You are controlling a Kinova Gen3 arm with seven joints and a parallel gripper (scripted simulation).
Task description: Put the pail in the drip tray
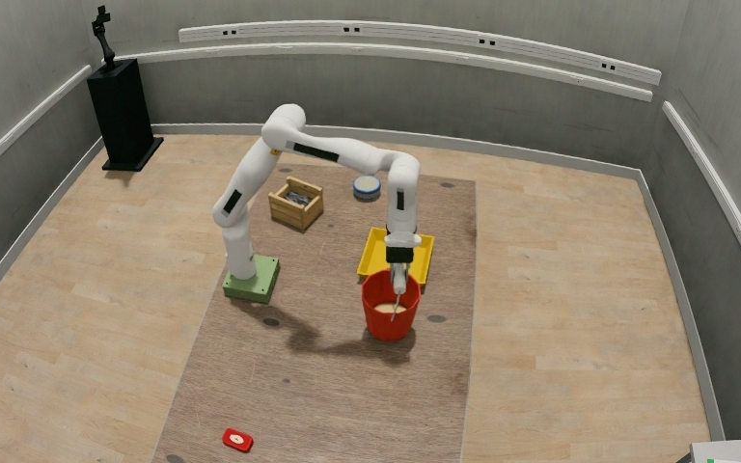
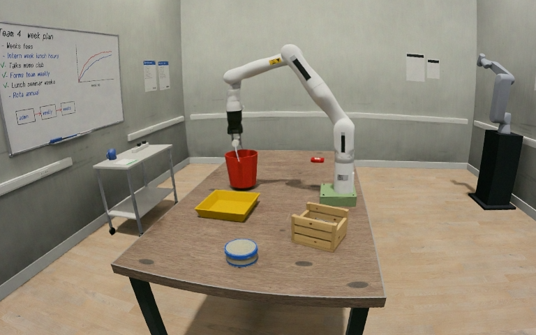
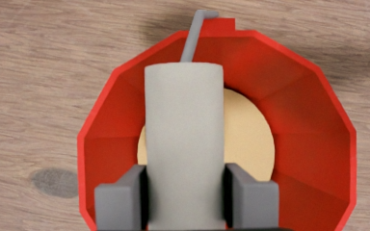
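The red pail lies 90 mm below my hand and 10 mm behind it. The rest, counted from my hand: pail handle: 30 mm below, 10 mm behind; yellow drip tray: 280 mm to the left, 240 mm below, 30 mm behind; small red box: 500 mm to the right, 390 mm behind, 230 mm below.
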